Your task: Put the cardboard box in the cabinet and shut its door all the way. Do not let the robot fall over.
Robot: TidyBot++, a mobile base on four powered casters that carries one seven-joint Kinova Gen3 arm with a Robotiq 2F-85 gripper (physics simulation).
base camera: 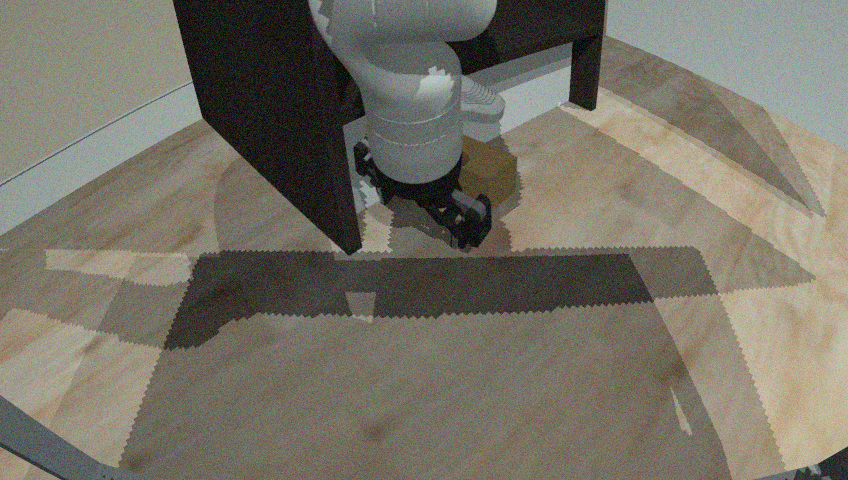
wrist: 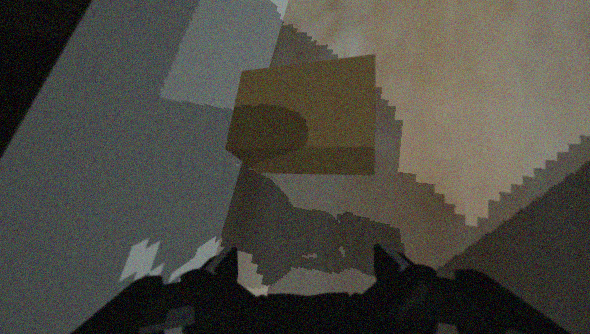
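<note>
The cardboard box rests on the floor near the wall, partly behind the arm in the base camera view. It shows whole in the upper middle of the wrist view, partly in shadow. My gripper is open and empty, above the floor on the near side of the box and apart from it. The dark cabinet stands behind the arm. A tall dark panel, seemingly its open door, reaches toward the camera left of the gripper. The cabinet's inside is hidden.
A cabinet leg stands right of the box in the base camera view. A pale wall base runs behind and beside the box. The panel's near lower corner is close to the gripper's left side. Dark shadows cross the wooden floor.
</note>
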